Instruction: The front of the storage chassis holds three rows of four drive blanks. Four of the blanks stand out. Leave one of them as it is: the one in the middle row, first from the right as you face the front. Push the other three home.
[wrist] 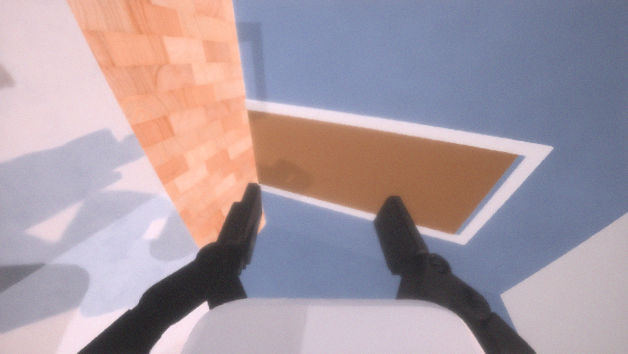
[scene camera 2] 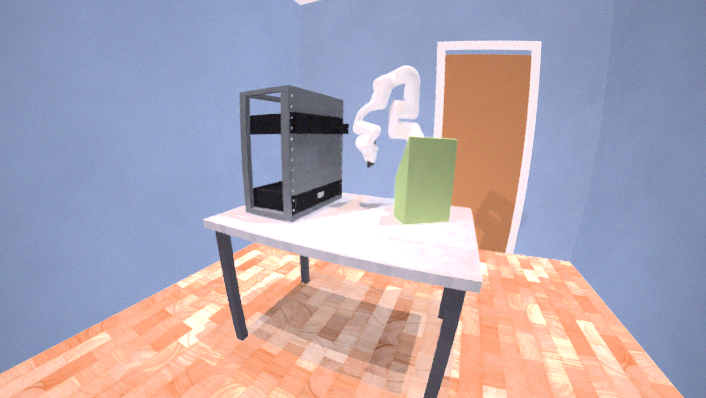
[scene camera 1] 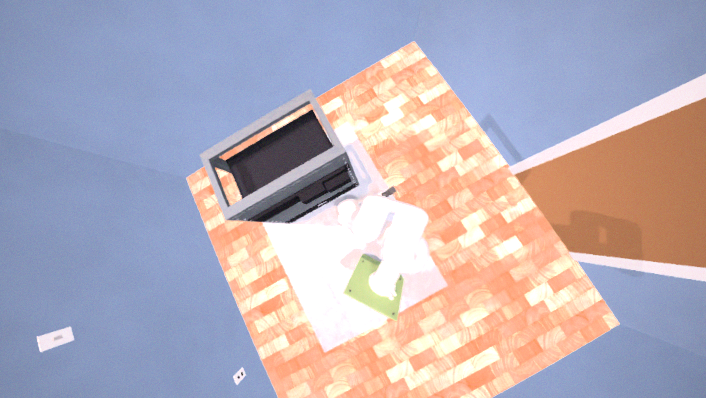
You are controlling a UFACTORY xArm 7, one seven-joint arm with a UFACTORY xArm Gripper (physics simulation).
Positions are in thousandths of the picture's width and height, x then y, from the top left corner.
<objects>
rack: scene camera 2 441,428; scene camera 1 413,433; not seen in the wrist view (out of frame)
</objects>
